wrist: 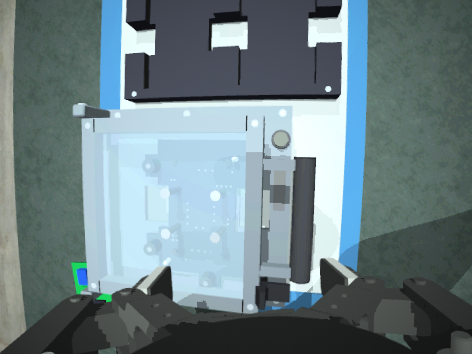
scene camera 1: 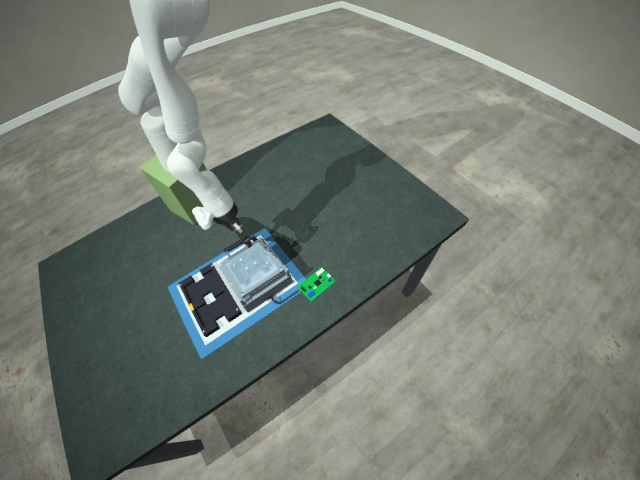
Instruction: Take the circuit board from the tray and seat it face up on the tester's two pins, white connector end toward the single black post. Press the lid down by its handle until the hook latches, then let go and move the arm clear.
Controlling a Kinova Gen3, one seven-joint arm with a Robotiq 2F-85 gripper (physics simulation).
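Frame: origin at the arm's base, x ahead, y left, z up, level; millimetres.
Seen in the pictures: gripper, fingertip midpoint: [wrist: 246, 279] [scene camera 1: 243, 238].
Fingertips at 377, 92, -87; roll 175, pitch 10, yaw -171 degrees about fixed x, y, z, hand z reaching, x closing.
Note:
Offsets run from my fingertips to a thing's top centre, as dx, dy, dz. "pt": to the spot under its first point. Level surfaces: height alone.
The green circuit board @(+196, +143, -132) [scene camera 1: 316, 284] [wrist: 77, 286] lies face up on the table beside the tester, its near-left corner by the blue mat's edge; its white connector is at the far end in the scene view. The dark tray @(pt +110, -202, -125) [scene camera 1: 210, 312] [wrist: 190, 70] holds no board. The tester's clear lid @(+54, -19, -44) [scene camera 1: 253, 268] [wrist: 185, 125] lies over its base, with pins and posts showing through it; I cannot tell whether the hook is latched. Its dark handle bar @(pt -25, -32, -47) [scene camera 1: 235, 245] [wrist: 303, 220] is along the edge nearest the arm. My gripper [scene camera 1: 249, 241] [wrist: 246, 279] is open and empty above that side, its fingers astride the bar's end in the wrist view.
A blue mat @(dz -141) [scene camera 1: 193, 346] [wrist: 355, 125] with a white panel lies under the tray and tester. A dark curved rod @(pt +191, +25, -134) [scene camera 1: 284, 299] sticks out from the tester's side near the board. A green block [scene camera 1: 168, 191] stands behind the table's far-left edge, near the arm.

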